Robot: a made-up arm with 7 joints. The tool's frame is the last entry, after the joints. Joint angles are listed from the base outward.
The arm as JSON. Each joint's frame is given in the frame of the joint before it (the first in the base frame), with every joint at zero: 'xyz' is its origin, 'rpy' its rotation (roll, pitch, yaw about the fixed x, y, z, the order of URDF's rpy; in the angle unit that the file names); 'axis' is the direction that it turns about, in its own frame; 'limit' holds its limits. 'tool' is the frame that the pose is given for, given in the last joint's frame.
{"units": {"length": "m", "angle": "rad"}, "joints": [
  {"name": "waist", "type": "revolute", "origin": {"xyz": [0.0, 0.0, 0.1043], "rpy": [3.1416, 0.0, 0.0]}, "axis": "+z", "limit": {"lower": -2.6, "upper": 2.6}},
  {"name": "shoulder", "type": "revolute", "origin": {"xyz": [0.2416, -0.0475, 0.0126], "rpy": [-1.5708, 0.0, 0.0]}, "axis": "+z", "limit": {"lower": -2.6, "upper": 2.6}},
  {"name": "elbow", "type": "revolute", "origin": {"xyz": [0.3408, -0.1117, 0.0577], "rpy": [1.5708, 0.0, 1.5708]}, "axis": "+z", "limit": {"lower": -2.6, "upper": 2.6}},
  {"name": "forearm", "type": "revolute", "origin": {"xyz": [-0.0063, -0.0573, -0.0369], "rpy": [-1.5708, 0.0, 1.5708]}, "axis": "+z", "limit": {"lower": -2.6, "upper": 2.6}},
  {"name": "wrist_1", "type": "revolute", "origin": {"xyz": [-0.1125, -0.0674, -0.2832], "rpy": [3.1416, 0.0, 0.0]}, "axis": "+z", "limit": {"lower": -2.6, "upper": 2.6}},
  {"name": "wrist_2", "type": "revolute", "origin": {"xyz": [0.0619, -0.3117, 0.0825], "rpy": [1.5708, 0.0, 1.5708]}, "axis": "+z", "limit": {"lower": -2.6, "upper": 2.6}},
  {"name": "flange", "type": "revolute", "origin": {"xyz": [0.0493, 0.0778, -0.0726], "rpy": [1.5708, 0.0, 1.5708]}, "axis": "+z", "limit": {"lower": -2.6, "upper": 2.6}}
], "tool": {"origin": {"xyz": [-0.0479, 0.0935, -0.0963], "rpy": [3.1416, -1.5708, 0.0]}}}
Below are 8 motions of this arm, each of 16 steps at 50 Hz.
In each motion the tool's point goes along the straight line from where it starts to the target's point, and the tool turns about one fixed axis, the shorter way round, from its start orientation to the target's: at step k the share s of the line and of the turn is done. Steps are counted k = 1, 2, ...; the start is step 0. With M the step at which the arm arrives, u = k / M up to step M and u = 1 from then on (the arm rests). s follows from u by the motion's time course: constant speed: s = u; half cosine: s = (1 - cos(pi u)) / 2; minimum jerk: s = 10 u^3 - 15 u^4 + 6 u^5.
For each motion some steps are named. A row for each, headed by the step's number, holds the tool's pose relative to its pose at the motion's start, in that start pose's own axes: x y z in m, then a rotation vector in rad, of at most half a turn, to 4 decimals.
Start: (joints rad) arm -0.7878 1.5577 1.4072 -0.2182 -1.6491 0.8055 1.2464
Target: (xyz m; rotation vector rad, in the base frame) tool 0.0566 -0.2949 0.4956 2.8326 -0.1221 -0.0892
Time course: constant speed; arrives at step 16
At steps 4, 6, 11, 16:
4: 0.0086 0.0015 -0.0175 -0.0179 -0.0271 -0.0313
6: 0.0129 0.0023 -0.0262 -0.0268 -0.0406 -0.0469
11: 0.0236 0.0042 -0.0480 -0.0492 -0.0744 -0.0860
16: 0.0343 0.0061 -0.0699 -0.0716 -0.1082 -0.1251

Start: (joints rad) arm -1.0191 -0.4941 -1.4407 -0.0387 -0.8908 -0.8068 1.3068
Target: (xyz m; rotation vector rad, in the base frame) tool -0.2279 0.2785 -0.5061 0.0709 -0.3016 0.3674
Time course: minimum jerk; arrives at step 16
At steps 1, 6, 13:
1: 0.0001 -0.0001 -0.0001 0.0000 -0.0003 0.0006
6: 0.0137 -0.0174 -0.0184 0.0004 -0.0381 0.0728
13: 0.0473 -0.0601 -0.0636 0.0015 -0.1317 0.2517

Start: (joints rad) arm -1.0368 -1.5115 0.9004 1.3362 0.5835 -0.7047 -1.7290
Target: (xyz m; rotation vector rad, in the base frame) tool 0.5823 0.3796 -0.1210 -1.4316 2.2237 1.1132
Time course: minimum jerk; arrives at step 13
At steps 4, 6, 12, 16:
4: -0.0044 0.0018 0.0030 0.0168 0.0148 -0.0130
6: -0.0108 0.0045 0.0075 0.0415 0.0366 -0.0321
12: -0.0250 0.0104 0.0174 0.0966 0.0852 -0.0746
16: -0.0251 0.0104 0.0174 0.0970 0.0855 -0.0749

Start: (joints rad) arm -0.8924 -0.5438 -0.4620 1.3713 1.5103 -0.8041 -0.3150
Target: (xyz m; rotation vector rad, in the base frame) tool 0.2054 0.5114 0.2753 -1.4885 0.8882 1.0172
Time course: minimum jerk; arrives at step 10
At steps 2, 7, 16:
2: 0.0002 0.0043 0.0028 -0.0071 0.0026 -0.0015
7: 0.0025 0.0627 0.0402 -0.1029 0.0369 -0.0217
16: 0.0030 0.0749 0.0481 -0.1230 0.0441 -0.0259

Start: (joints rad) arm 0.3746 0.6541 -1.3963 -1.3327 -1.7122 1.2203 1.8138
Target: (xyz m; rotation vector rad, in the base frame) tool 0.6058 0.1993 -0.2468 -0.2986 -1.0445 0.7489
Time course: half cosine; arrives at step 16
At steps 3, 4, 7, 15, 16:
3: 0.0045 -0.0028 -0.0037 -0.0059 -0.0207 -0.0148
4: 0.0078 -0.0049 -0.0064 -0.0102 -0.0361 -0.0257
7: 0.0216 -0.0136 -0.0175 -0.0282 -0.0991 -0.0707
15: 0.0531 -0.0334 -0.0429 -0.0693 -0.2438 -0.1741
16: 0.0536 -0.0337 -0.0434 -0.0699 -0.2462 -0.1758

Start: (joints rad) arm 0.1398 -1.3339 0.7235 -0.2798 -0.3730 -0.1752 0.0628
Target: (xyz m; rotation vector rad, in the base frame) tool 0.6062 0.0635 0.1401 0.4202 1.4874 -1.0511
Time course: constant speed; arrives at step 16
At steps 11, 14, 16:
11: 0.0382 0.1936 -0.1093 0.0108 -0.0808 -0.3018
14: 0.0486 0.2464 -0.1391 0.0137 -0.1028 -0.3841
16: 0.0556 0.2816 -0.1590 0.0157 -0.1175 -0.4390

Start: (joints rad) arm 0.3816 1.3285 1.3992 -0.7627 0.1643 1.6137 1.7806
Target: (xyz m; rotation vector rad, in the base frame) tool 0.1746 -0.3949 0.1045 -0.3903 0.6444 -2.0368
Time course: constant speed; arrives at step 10
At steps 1, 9, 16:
1: -0.0018 -0.0010 -0.0006 0.0050 0.0003 -0.0023
9: -0.0158 -0.0089 -0.0055 0.0446 0.0027 -0.0204
16: -0.0176 -0.0098 -0.0062 0.0496 0.0030 -0.0226

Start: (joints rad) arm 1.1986 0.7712 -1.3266 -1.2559 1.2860 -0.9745 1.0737
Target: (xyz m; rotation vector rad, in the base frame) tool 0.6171 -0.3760 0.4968 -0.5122 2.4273 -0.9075
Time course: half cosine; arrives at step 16
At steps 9, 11, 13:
9: -0.0494 0.0221 0.0145 -0.0556 0.1213 -0.2435
11: -0.0643 0.0287 0.0189 -0.0723 0.1579 -0.3169
13: -0.0757 0.0338 0.0223 -0.0852 0.1859 -0.3731

